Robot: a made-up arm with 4 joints.
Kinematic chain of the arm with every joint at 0, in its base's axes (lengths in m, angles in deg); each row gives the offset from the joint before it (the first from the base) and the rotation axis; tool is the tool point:
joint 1: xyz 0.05 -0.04 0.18 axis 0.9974 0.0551 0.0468
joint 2: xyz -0.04 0 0.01 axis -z
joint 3: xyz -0.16 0.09 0 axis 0.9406 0.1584 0.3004
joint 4: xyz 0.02 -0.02 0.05 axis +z
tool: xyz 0.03 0.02 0
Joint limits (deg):
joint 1: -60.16..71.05
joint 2: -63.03..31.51
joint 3: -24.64..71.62
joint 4: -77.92..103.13
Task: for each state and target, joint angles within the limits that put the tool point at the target. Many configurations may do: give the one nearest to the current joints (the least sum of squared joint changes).
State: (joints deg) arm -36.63 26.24 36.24 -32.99
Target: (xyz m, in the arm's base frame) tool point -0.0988 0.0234 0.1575
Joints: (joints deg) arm -58.25 -12.97 31.71 -18.49
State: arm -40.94 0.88 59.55 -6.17
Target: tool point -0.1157 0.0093 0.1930
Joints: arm -40.95 -24.02 51.86 11.77
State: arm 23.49 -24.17 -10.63 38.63
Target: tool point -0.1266 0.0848 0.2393
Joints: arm 3.37 2.52 -24.64 59.45
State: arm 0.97 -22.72 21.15 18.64
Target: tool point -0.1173 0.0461 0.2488
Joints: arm 4.84 -2.24 8.40 30.48
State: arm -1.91 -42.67 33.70 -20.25
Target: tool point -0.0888 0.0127 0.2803
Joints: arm 28.62 6.03 8.72 0.36
